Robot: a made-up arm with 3 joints. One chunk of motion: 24 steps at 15 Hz.
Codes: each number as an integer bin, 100 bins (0 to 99) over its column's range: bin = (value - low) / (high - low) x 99, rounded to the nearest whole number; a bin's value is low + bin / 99 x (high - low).
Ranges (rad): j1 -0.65..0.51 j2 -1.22..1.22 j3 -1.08..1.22
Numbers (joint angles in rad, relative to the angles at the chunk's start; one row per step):
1: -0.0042 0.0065 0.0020
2: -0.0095 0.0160 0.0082
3: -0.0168 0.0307 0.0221
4: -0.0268 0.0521 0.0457
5: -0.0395 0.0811 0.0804
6: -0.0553 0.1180 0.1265
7: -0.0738 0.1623 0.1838
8: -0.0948 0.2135 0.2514
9: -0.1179 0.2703 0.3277
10: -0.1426 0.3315 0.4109
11: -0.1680 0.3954 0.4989
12: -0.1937 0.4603 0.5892
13: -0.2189 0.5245 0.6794
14: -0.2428 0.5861 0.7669
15: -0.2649 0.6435 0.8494
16: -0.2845 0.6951 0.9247
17: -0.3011 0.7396 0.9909
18: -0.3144 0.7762 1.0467
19: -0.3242 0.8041 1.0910
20: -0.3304 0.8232 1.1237
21: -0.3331 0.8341 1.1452
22: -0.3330 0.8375 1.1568
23: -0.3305 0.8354 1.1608
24: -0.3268 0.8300 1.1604
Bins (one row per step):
1: 55 50 47
2: 55 50 47
3: 54 51 47
4: 53 52 48
5: 52 53 50
6: 51 54 52
7: 49 56 54
8: 47 58 57
9: 45 60 61
10: 43 63 64
11: 41 66 68
12: 39 68 72
13: 37 71 76
14: 35 73 79
15: 33 76 83
16: 31 78 86
17: 30 80 89
18: 29 81 92
19: 28 82 93
20: 27 83 95
21: 27 83 96
22: 27 83 96
23: 27 83 96
24: 28 83 96

